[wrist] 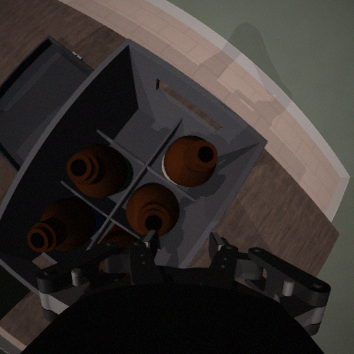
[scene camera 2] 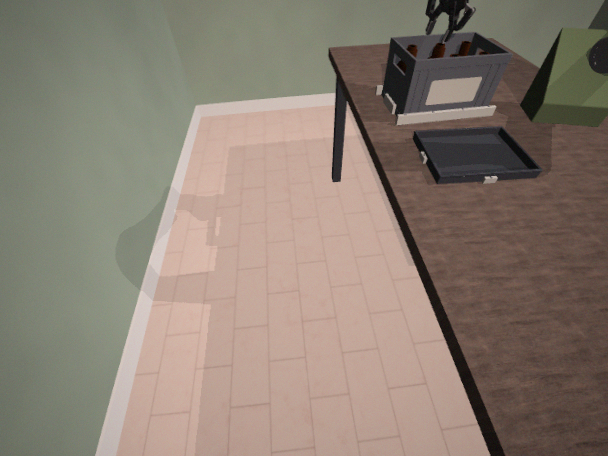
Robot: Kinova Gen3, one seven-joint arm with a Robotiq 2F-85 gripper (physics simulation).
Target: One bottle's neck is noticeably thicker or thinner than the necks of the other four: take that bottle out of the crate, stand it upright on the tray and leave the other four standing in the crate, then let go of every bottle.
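Frame: origin at the arm's base, x ahead, y left, z up, level; centimetres.
Seen in the pictures: gripper, fingertip midpoint: (wrist: 182, 240) (scene camera 2: 435, 38); arm's base, origin of the base link: (scene camera 2: 606, 55).
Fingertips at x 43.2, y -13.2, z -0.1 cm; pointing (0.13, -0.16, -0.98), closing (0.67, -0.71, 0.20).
Pixels of each thing's top centre, then the offset from my fingertips to it. "*": a spot on its surface instead. Level surfaces: height alone.
- grey crate, middle of its top: (wrist: 113, 198) (scene camera 2: 448, 44) dy +7.5, dx -1.5, dz +0.6 cm
- bottle, middle of its top: (wrist: 205, 153) (scene camera 2: 412, 46) dy +4.4, dx +7.8, dz -0.6 cm
- dark tray, surface spot: (wrist: 42, 100) (scene camera 2: 464, 152) * dy +34.5, dx -3.2, dz -16.4 cm
- wooden table, its level: dz -16.9 cm
The grey crate (scene camera 2: 420, 90) (wrist: 210, 102) stands on the table with brown bottles upright in its compartments. In the wrist view, one bottle (wrist: 185, 162) is nearest the handle wall, one (wrist: 105, 172) is left of it, one (wrist: 152, 200) is at the centre, one (wrist: 70, 222) is at lower left, and one (wrist: 117, 237) is mostly hidden by the gripper. I cannot tell surely whose neck differs. My gripper (scene camera 2: 437, 36) (wrist: 182, 240) is partly open and empty above the crate; its left fingertip overlaps the central bottle's neck in view. The dark tray (scene camera 2: 470, 152) (wrist: 42, 100) holds no bottle.
Pale strips (scene camera 2: 445, 115) lie along the crate's base, and small pale blocks (scene camera 2: 490, 179) touch the tray. A green block-shaped object (scene camera 2: 570, 95) stands to the right. The crate and tray are near the edge of the wooden table (scene camera 2: 500, 250).
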